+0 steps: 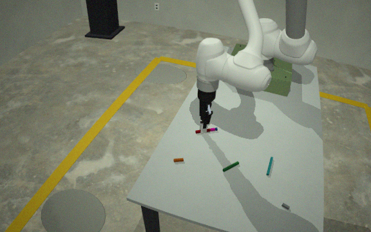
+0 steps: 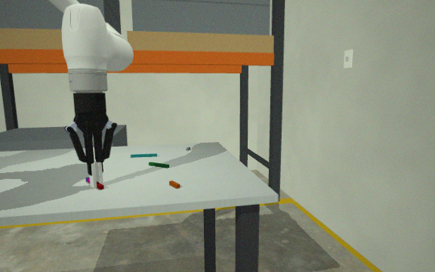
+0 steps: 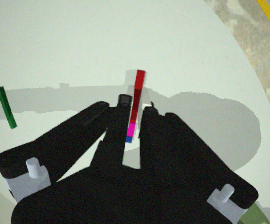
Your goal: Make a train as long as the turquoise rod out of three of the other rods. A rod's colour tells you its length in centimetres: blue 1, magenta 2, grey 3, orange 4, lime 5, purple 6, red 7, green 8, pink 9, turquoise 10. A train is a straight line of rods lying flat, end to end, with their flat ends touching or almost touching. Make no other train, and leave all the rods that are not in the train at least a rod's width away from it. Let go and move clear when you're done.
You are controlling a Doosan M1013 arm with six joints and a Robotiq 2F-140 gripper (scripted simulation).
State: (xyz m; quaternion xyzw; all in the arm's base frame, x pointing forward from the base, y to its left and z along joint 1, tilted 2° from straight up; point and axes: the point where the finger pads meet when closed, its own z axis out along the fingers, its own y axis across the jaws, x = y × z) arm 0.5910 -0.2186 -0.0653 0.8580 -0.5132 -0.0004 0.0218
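Now: hand 3 cm above the red rod. Also, from my hand: orange rod 20 cm ahead, 6 cm to the right, 3 cm below; magenta rod 2 cm behind, 4 cm to the left, 3 cm below; blue rod 3 cm behind, 6 cm to the left, 3 cm below.
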